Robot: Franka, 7 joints.
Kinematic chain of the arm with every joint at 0, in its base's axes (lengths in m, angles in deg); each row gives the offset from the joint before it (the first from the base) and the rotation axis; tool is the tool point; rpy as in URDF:
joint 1: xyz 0 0 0.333 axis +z
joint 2: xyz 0 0 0 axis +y
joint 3: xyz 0 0 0.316 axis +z
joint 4: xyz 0.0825 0 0 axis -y
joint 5: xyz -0.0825 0 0.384 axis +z
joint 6: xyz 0 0 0 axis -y
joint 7: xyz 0.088 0 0 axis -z
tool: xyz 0 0 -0.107 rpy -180 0 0
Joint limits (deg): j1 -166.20..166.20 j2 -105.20..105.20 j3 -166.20..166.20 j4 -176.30..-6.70 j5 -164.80..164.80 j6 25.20..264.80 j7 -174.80..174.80
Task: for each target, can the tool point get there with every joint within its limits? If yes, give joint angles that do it. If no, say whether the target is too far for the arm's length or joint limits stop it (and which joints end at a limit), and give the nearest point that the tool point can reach.
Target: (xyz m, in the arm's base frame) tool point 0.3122 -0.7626 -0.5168
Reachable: no: too far | nearest point 0.2318 -0.5662 -0.2470 | short by 0.343 m
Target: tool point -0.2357 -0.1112 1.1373
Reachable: yes | joints 124.09 -16.51 42.89 -42.25 -70.47 143.64 -23.08
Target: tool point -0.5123 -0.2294 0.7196
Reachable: yes | joints -17.45 -18.77 -122.79 -57.31 -12.03 65.05 -72.59
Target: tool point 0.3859 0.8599 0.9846
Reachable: no: too far | nearest point 0.2889 0.6438 0.8209 | short by 0.288 m
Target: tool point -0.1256 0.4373 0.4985
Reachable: yes | joints 126.29 -9.58 -30.99 -120.57 -130.03 205.08 -141.02
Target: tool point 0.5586 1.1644 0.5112
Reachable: no: too far | nearest point 0.3676 0.7662 0.4503 | short by 0.446 m
